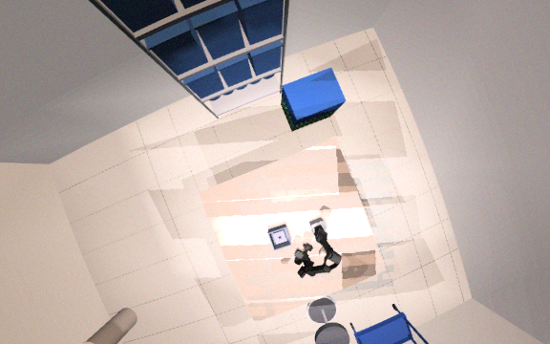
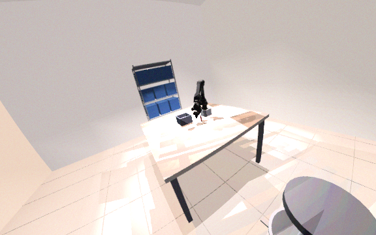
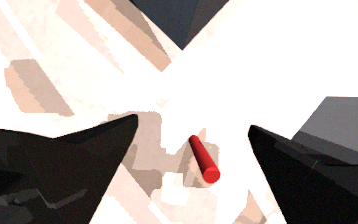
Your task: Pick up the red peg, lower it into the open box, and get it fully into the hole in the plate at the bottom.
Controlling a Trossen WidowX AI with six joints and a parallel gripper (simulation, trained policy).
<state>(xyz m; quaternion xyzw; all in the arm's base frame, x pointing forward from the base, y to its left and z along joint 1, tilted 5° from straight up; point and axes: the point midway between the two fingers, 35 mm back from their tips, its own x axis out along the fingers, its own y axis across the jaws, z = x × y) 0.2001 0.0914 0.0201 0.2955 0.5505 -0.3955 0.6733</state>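
Now: gripper tip 30 mm past the red peg, 30 mm above it and 20 mm to the right of it. Also, from my gripper tip: dark box (150 mm to the right, 120 mm ahead, 40 mm below).
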